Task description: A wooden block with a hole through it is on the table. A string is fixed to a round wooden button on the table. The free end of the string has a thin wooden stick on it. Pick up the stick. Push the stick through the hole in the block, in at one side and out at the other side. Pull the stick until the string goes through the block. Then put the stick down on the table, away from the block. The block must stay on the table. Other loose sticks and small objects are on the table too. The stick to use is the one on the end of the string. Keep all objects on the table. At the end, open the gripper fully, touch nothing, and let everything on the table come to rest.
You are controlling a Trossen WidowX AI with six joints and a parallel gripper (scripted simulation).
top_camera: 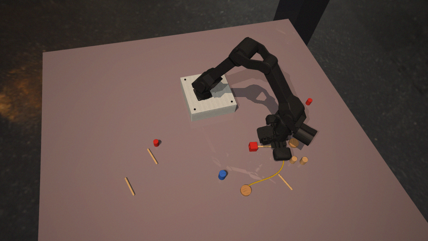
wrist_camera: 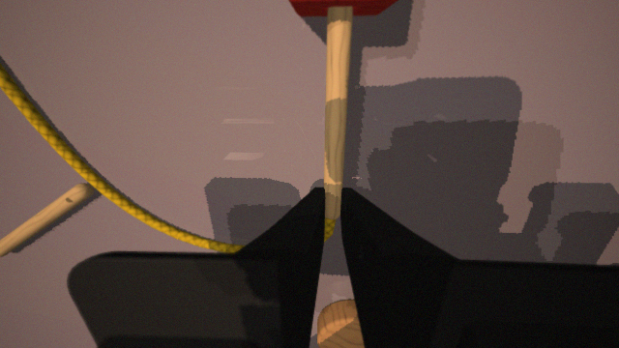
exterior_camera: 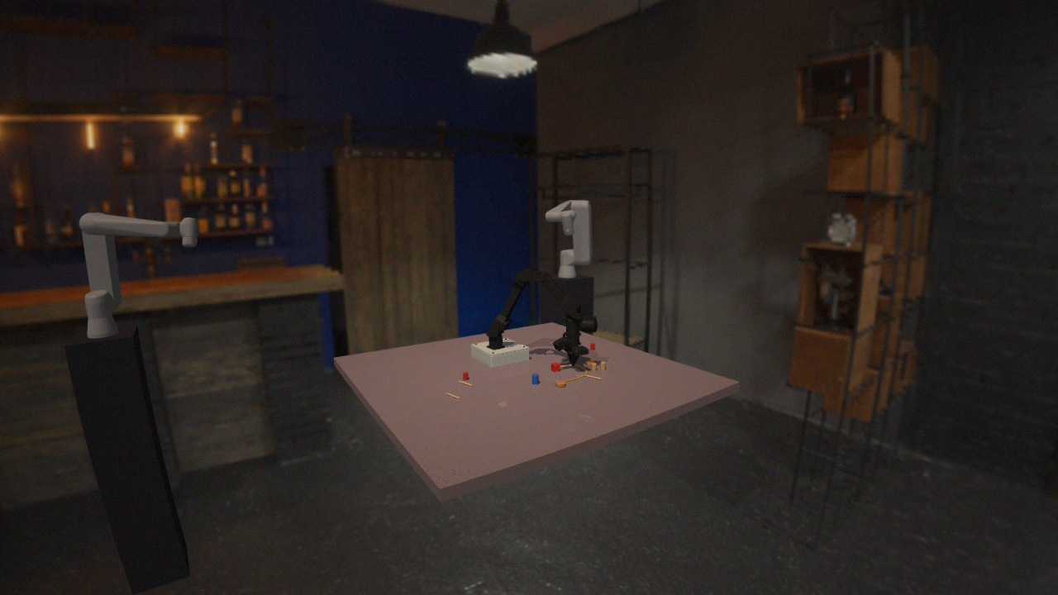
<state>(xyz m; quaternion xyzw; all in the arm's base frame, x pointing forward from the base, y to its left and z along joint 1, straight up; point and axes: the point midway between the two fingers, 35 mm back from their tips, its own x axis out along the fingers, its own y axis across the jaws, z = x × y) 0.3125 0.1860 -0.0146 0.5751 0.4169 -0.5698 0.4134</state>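
Right now the red cube is 8 cm to the right of my gripper tip and 3 cm behind it. From my gripper tip the other things lie so: red cylinder 44 cm to the right, 18 cm behind; blue cylinder 24 cm to the right, 4 cm ahead, 1 cm above.
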